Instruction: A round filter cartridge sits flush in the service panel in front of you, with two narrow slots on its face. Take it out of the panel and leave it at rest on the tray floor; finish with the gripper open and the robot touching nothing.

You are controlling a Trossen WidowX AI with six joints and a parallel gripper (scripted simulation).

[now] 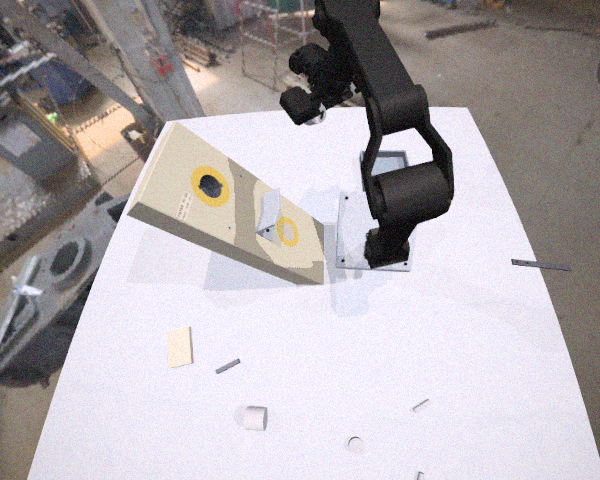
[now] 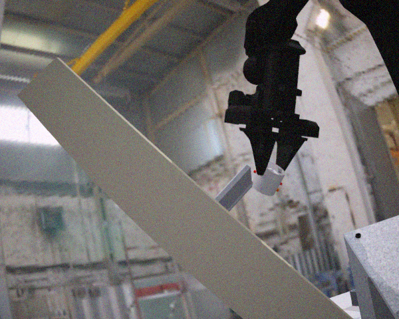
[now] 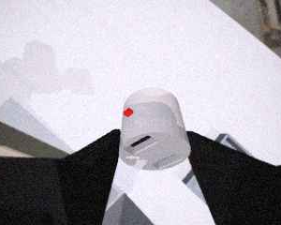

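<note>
My gripper tip is 26 cm above the grey tray, 22 cm past it and 5 cm to the left of it. Also, from my gripper tip: beige card (44 cm to the left, 38 cm ahead, 27 cm below); grey bracket (20 cm to the left, 12 cm ahead, 9 cm below); round white filter cartridge (right at my gripper tip).
</note>
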